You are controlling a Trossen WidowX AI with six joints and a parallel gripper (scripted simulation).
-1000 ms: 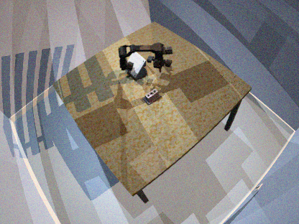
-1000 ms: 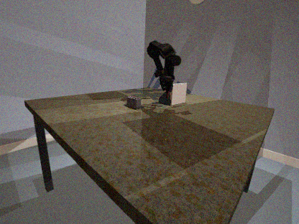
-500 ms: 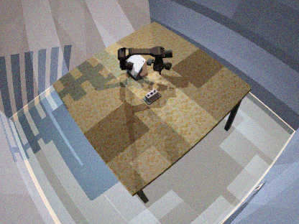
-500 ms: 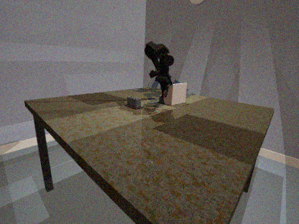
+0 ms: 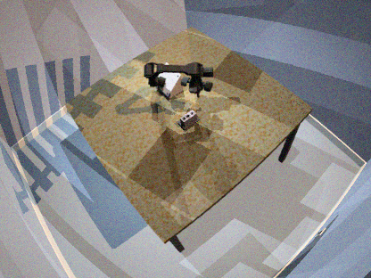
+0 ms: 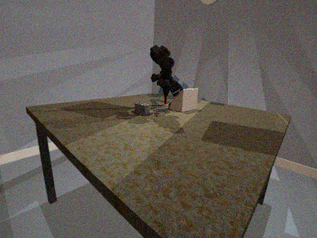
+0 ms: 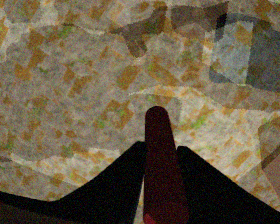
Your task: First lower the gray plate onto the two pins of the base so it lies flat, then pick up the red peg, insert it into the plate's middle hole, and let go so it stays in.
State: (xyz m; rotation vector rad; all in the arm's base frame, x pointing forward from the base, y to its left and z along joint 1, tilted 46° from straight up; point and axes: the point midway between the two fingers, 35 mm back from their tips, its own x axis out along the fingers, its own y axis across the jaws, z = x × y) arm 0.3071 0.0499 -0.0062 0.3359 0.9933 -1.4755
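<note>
Right now my gripper tip is 140 mm to the left of the gray plate, 70 mm above it and 40 mm short of it. The rest, counted from my gripper tip: red peg right at my gripper tip.
</note>
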